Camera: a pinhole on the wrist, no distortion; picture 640 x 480 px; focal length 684.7 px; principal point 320.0 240.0 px. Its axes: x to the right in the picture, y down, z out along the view. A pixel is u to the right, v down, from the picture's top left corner.
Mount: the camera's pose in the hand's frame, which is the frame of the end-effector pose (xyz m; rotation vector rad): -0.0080 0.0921 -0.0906 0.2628 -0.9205 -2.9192
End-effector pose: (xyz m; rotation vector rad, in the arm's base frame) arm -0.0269 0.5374 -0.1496 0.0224 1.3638 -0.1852
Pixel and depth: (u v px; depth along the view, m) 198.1 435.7 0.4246
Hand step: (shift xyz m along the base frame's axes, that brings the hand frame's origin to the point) 0.3553 0.1972 0.0564
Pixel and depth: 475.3 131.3 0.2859
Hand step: 0.1183 0.2803 0.1174
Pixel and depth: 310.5 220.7 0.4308
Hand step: 0.2775 0.3188 0.0995
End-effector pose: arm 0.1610 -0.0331 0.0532 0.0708 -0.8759 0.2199
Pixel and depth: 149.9 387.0 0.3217
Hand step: -0.2075 0.1892 0.1438
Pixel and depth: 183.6 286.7 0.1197
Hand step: -0.0487 0.1486 -0.0004
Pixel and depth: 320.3 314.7 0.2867
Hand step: -0.2068 0.1884 0.0486
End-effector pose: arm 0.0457 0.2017 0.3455 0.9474 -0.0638 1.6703
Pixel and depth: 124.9 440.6 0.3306
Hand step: -0.0431 -0.1744 0.2691
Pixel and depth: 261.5 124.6 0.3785
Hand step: -0.2026 -0.2519 0.2476
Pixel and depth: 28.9 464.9 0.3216
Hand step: -0.0356 -0.1393 0.2950
